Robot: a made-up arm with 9 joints. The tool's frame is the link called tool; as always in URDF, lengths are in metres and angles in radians. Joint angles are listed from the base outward.
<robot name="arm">
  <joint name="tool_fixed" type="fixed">
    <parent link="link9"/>
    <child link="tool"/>
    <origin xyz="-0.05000 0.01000 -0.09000" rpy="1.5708 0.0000 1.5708"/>
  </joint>
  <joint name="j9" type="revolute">
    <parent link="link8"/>
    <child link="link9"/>
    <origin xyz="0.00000 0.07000 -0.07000" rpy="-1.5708 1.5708 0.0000"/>
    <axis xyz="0 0 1"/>
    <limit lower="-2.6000" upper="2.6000"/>
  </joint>
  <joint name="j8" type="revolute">
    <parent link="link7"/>
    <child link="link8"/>
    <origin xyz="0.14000 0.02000 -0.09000" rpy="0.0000 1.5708 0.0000"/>
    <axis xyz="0 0 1"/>
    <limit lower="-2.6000" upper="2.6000"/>
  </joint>
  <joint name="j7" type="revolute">
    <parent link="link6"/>
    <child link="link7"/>
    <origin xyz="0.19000 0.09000 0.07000" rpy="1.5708 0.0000 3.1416"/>
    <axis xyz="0 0 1"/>
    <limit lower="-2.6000" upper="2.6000"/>
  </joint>
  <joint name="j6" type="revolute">
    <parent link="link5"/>
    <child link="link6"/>
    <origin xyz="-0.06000 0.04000 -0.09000" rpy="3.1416 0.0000 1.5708"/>
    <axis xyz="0 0 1"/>
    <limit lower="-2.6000" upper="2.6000"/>
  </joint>
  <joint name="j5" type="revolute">
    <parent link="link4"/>
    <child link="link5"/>
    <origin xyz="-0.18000 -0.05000 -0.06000" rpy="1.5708 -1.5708 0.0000"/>
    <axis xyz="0 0 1"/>
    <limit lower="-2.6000" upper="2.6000"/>
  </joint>
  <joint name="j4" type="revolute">
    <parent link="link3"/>
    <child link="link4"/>
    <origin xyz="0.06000 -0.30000 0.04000" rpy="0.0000 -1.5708 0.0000"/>
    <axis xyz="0 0 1"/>
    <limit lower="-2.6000" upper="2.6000"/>
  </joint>
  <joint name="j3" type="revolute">
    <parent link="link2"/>
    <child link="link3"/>
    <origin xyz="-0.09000 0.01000 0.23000" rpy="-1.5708 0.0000 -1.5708"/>
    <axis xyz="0 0 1"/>
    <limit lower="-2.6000" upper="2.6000"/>
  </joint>
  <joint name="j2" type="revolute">
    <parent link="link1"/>
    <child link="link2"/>
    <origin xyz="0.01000 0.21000 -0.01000" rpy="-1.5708 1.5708 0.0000"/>
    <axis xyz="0 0 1"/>
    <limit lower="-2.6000" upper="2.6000"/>
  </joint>
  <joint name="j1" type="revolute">
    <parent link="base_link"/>
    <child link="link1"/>
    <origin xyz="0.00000 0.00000 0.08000" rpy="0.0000 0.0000 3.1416"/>
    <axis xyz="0 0 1"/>
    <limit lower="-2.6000" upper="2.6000"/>
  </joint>
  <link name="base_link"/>
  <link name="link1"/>
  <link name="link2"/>
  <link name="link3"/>
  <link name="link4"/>
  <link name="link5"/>
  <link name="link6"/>
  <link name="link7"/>
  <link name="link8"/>
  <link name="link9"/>
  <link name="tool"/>
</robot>
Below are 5 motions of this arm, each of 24 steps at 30 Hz.
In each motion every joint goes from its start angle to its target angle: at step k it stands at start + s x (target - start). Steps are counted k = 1, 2, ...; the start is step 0. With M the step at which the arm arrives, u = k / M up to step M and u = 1 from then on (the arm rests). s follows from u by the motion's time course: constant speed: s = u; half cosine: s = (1 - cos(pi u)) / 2; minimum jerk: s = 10 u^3 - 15 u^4 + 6 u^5.
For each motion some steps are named. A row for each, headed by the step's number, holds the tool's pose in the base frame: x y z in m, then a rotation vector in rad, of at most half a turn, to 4 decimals.
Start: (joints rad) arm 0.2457 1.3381 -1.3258 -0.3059 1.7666 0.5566 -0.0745 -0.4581 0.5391
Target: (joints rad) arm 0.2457 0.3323 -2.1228 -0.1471 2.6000 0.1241 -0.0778 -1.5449 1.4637
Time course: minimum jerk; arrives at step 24
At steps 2, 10, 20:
2: 0.0474 -0.7014 0.2235 -1.1382 -2.2119 1.4360
10: 0.1598 -0.6217 0.3125 -0.9819 -2.3473 1.6365
20: 0.3377 -0.4098 0.2507 -0.0218 -2.2357 1.1304

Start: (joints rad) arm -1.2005 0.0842 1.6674 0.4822 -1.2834 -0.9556 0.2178 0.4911 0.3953
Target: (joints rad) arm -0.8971 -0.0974 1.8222 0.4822 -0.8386 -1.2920 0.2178 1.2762 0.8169
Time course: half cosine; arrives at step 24
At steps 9, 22, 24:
9: -0.3784 0.1566 0.4752 -1.3184 0.9532 2.4361
22: -0.2635 0.0429 0.5050 -1.0858 1.3584 2.0683
24: -0.2604 0.0402 0.5052 -1.0816 1.3736 2.0588

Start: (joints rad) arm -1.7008 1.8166 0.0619 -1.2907 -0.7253 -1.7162 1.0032 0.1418 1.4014
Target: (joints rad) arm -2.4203 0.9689 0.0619 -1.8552 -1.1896 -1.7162 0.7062 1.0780 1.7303
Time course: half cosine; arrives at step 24
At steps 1, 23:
1: -0.4027 -0.0536 -0.1869 -1.2495 0.0030 -1.7897
23: -0.3307 0.2666 -0.2478 -0.1484 0.3441 2.8785

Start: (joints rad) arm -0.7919 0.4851 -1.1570 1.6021 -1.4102 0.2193 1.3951 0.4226 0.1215
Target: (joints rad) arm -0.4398 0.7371 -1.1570 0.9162 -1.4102 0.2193 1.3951 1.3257 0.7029
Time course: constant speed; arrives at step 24
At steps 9, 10, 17, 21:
9: -0.1621 -0.5793 0.6214 0.3463 2.6551 -0.4504
10: -0.1620 -0.5698 0.6255 0.2951 2.6546 -0.5080
17: -0.1695 -0.5023 0.6384 0.0137 2.5860 -0.9515
21: -0.1785 -0.4655 0.6329 -0.0768 2.4962 -1.2240

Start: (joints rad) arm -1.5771 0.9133 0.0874 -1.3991 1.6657 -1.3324 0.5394 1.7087 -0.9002
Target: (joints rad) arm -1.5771 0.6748 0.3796 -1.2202 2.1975 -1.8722 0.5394 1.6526 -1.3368
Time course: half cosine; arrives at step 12
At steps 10, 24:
10: -0.6290 0.0461 -0.0193 0.2258 -2.2119 1.1920
24: -0.6233 0.0458 -0.0120 0.3008 -2.2084 1.2216

